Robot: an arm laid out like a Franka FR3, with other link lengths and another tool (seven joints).
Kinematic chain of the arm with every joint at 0, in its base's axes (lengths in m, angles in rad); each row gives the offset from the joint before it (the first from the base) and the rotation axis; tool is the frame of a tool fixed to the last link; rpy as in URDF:
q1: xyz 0 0 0.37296 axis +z
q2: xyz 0 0 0 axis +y
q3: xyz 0 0 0.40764 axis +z
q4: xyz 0.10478 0 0 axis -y
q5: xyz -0.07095 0 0.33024 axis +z
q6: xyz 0 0 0 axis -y
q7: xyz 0.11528 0 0 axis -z
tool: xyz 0.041 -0.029 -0.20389 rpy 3.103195 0 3.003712
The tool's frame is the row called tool.
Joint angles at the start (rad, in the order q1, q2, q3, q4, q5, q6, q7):
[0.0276 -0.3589 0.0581 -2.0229 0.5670 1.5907 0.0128]
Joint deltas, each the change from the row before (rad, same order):
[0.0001 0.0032 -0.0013 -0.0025 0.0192 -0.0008 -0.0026]
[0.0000 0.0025 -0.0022 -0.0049 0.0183 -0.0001 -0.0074]
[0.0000 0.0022 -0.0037 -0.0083 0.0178 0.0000 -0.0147]
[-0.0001 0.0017 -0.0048 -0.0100 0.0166 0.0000 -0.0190]
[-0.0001 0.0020 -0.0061 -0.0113 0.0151 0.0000 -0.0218]
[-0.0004 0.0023 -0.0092 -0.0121 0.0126 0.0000 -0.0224]
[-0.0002 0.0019 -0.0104 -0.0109 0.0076 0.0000 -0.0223]
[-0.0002 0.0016 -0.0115 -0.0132 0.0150 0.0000 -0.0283]
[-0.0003 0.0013 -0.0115 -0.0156 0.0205 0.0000 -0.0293]
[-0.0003 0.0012 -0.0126 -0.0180 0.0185 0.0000 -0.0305]
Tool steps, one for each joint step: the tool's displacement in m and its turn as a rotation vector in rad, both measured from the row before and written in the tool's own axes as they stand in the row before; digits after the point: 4 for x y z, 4 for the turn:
[-0.0003 0.0021 0.0025 -0.0189 0.0079 0.0020]
[-0.0003 0.0012 0.0027 -0.0183 0.0079 -0.0010]
[-0.0004 -0.0001 0.0034 -0.0183 0.0094 -0.0053]
[-0.0004 -0.0010 0.0033 -0.0177 0.0093 -0.0079]
[-0.0007 -0.0022 0.0033 -0.0170 0.0093 -0.0087]
[-0.0012 -0.0041 0.0024 -0.0163 0.0077 -0.0063]
[-0.0012 -0.0050 0.0012 -0.0122 0.0052 -0.0067]
[-0.0010 -0.0042 0.0017 -0.0203 0.0060 -0.0105]
[-0.0006 -0.0038 0.0025 -0.0261 0.0067 -0.0099]
[-0.0004 -0.0053 0.0027 -0.0250 0.0067 -0.0088]

